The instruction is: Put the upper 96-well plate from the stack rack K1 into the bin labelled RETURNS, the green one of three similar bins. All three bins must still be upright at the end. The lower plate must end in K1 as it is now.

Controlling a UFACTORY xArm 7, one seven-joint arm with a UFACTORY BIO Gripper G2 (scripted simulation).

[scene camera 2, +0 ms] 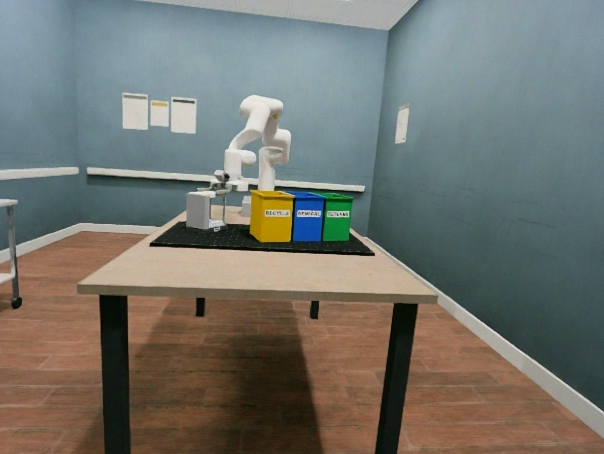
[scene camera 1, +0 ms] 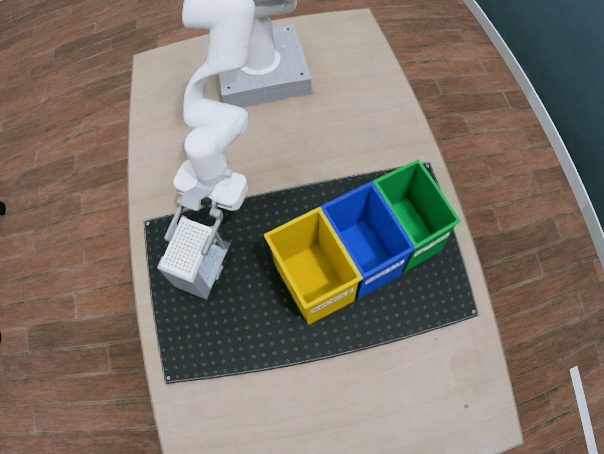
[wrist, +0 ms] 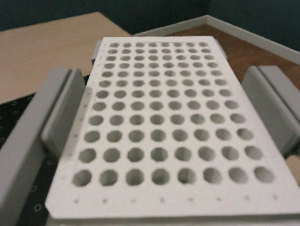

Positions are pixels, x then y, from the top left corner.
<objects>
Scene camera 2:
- green returns bin: 337, 209
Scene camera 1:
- green returns bin: 410, 190
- blue bin: 375, 237
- yellow bin: 307, 248
</objects>
